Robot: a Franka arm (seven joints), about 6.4 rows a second.
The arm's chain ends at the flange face. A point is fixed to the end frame.
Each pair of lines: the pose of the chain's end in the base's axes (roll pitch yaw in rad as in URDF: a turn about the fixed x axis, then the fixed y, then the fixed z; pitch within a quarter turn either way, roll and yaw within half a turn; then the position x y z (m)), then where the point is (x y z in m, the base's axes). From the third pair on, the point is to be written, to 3 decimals.
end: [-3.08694 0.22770 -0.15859 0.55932 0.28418 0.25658]
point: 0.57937 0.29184 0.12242
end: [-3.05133 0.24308 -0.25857 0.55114 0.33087 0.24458]
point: 0.57112 0.34133 0.11060
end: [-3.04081 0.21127 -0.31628 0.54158 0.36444 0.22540]
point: 0.567 0.374 0.092
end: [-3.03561 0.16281 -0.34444 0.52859 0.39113 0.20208]
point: 0.560 0.398 0.070
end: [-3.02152 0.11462 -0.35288 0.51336 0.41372 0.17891]
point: 0.552 0.420 0.049
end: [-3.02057 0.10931 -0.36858 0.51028 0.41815 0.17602]
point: 0.549 0.424 0.046
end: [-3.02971 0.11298 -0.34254 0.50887 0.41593 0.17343]
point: 0.547 0.421 0.043
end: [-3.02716 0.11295 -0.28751 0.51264 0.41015 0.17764]
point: 0.550 0.418 0.047
